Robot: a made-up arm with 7 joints. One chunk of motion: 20 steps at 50 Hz.
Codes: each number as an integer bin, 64 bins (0 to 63) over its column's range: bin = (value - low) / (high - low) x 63, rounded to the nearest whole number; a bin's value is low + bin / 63 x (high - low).
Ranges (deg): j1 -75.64..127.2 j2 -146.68..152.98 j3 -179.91..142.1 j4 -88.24..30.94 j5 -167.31..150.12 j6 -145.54..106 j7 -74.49..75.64
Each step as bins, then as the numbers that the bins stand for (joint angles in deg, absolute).
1 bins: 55 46 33 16 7 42 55
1 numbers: 101.44 72.12 -11.24 -57.97 -132.04 22.15 56.58
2 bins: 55 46 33 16 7 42 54
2 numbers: 101.44 72.12 -11.24 -57.97 -132.04 22.15 54.19
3 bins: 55 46 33 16 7 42 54
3 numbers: 101.44 72.12 -11.24 -57.97 -132.04 22.15 54.19
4 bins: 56 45 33 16 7 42 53
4 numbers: 104.66 67.36 -11.24 -57.97 -132.04 22.15 51.81
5 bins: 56 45 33 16 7 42 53
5 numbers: 104.66 67.36 -11.24 -57.97 -132.04 22.15 51.81
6 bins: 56 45 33 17 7 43 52
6 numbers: 104.66 67.36 -11.24 -56.08 -132.04 26.15 49.43
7 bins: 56 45 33 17 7 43 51
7 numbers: 104.66 67.36 -11.24 -56.08 -132.04 26.15 47.04
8 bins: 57 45 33 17 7 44 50
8 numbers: 107.88 67.36 -11.24 -56.08 -132.04 30.14 44.66
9 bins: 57 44 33 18 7 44 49
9 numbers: 107.88 62.61 -11.24 -54.19 -132.04 30.14 42.28
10 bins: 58 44 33 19 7 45 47
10 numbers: 111.10 62.61 -11.24 -52.30 -132.04 34.13 37.51
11 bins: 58 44 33 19 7 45 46
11 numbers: 111.10 62.61 -11.24 -52.30 -132.04 34.13 35.13
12 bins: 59 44 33 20 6 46 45
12 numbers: 114.32 62.61 -11.24 -50.41 -137.08 38.12 32.75
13 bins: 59 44 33 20 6 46 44
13 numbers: 114.32 62.61 -11.24 -50.41 -137.08 38.12 30.36
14 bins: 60 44 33 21 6 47 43
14 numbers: 117.54 62.61 -11.24 -48.51 -137.08 42.12 27.98
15 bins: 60 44 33 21 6 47 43
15 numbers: 117.54 62.61 -11.24 -48.51 -137.08 42.12 27.98
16 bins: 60 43 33 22 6 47 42
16 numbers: 117.54 57.85 -11.24 -46.62 -137.08 42.12 25.60
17 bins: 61 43 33 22 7 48 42
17 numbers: 120.76 57.85 -11.24 -46.62 -132.04 46.11 25.60
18 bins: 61 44 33 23 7 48 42
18 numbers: 120.76 62.61 -11.24 -44.73 -132.04 46.11 25.60
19 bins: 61 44 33 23 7 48 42
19 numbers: 120.76 62.61 -11.24 -44.73 -132.04 46.11 25.60
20 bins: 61 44 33 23 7 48 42
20 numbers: 120.76 62.61 -11.24 -44.73 -132.04 46.11 25.60
